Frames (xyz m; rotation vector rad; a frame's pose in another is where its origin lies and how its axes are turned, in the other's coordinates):
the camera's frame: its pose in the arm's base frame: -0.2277 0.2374 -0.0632 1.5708 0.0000 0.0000
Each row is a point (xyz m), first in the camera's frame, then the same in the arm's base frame.
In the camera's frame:
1: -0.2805 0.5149 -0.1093
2: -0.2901 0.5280 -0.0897
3: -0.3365 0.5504 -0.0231
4: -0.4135 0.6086 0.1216
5: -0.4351 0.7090 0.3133
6: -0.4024 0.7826 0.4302
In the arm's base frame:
1: -0.5082 0.3467 0.4517
2: -0.5178 0.3271 0.4648
3: -0.5642 0.2605 0.4872
4: -0.6412 0.1158 0.5454
5: -0.6628 -0.0759 0.6458
6: -0.6301 -0.1928 0.7194

